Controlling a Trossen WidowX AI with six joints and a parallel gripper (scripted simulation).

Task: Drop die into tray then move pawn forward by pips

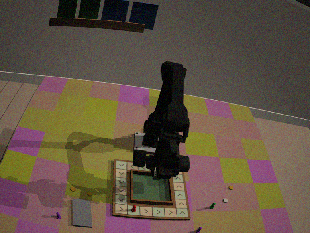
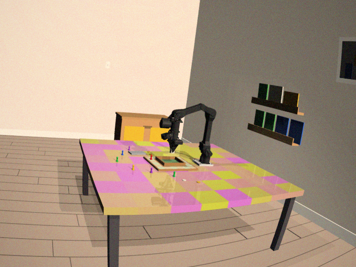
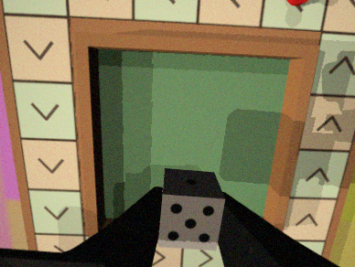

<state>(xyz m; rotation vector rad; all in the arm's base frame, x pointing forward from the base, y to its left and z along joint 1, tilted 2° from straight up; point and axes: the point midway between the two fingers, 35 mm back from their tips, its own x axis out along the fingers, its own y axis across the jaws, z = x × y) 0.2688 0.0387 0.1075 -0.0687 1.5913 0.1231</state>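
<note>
The red pawn lies 120 mm ahead of my gripper tip, 60 mm below it and 50 mm to the right of it. From my gripper tip the other things lie so: grey slab 230 mm to the right, 200 mm ahead, 90 mm below; then green dice tray 80 mm below, 10 mm to the right; then white die right at my gripper tip.
</note>
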